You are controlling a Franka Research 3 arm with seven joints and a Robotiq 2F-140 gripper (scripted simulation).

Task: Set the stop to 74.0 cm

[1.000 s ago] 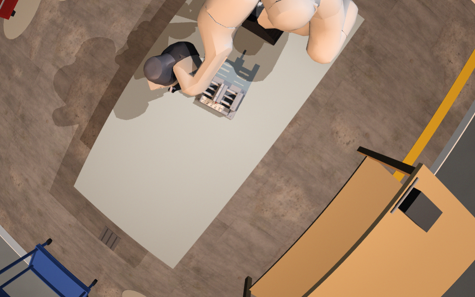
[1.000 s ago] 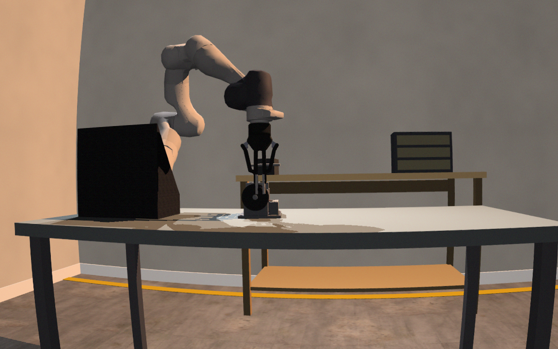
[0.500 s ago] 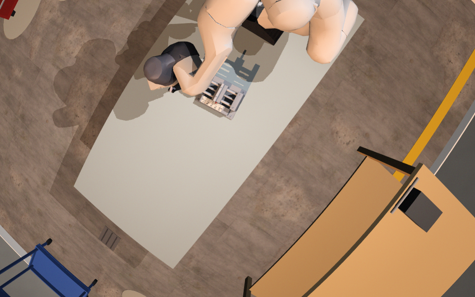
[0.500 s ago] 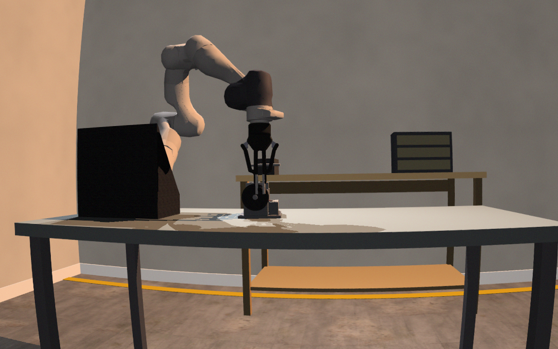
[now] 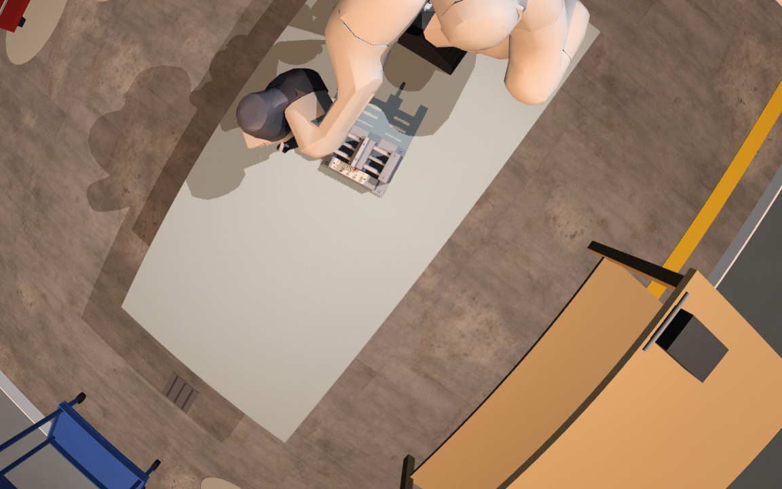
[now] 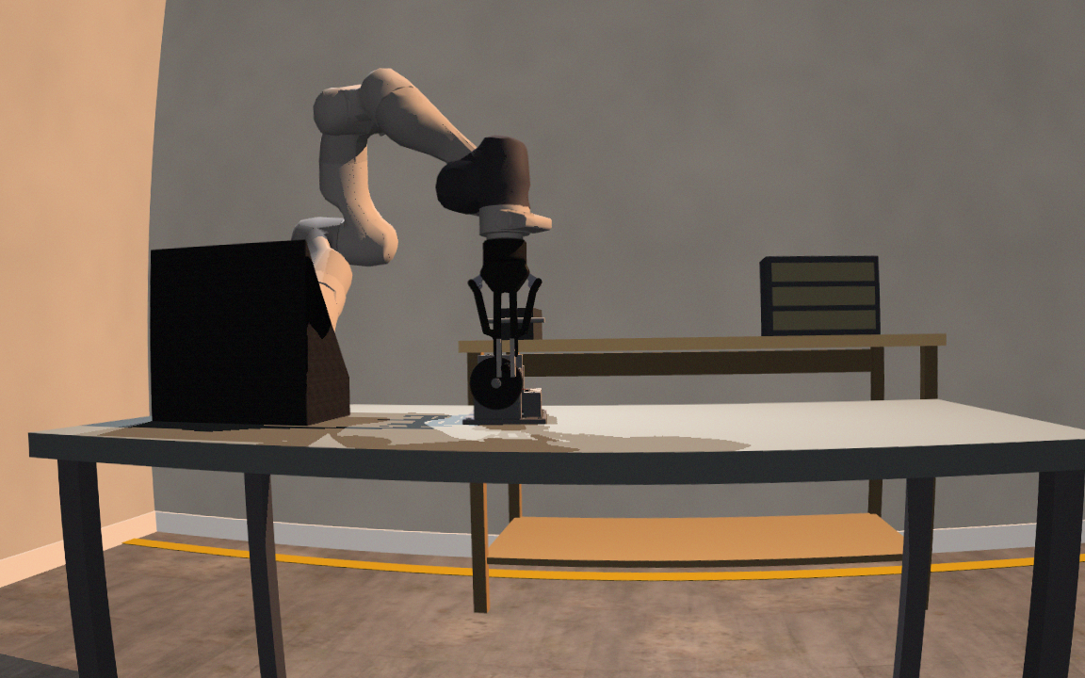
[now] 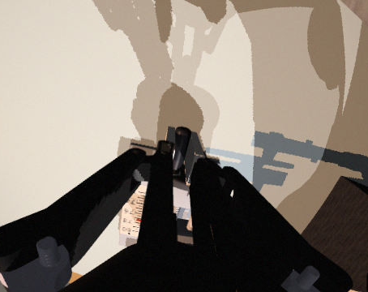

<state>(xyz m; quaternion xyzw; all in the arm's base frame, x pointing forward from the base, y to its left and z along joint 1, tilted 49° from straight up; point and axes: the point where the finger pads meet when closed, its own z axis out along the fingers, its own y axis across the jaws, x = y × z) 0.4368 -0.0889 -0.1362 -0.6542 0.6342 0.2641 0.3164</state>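
Right now my hand is 1 cm past the black handwheel, 2 cm to the right of it and 2 cm above it.
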